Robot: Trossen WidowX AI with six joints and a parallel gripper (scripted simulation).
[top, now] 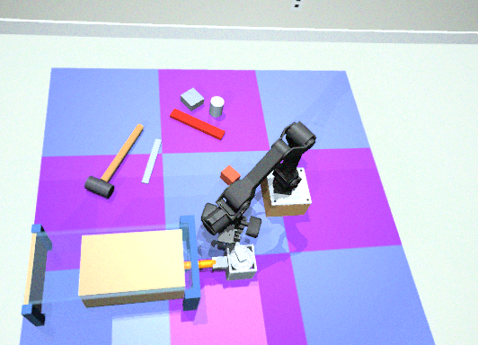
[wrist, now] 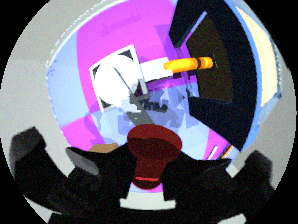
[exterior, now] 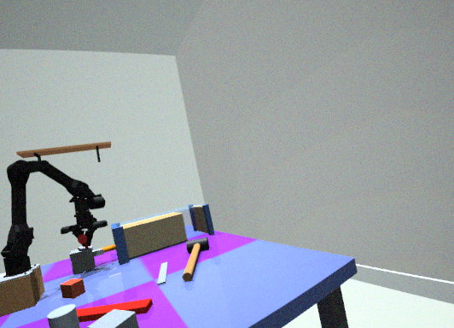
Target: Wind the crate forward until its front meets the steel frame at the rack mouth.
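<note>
The winch handle lies 30 mm to the left of my gripper tip, 20 mm behind it and 10 mm below it. From my gripper tip the other things lie so: winch 80 mm below, 70 mm to the left, 60 mm behind; grey strip 310 mm ahead, 290 mm to the right, 110 mm below; red knob 20 mm above.
</note>
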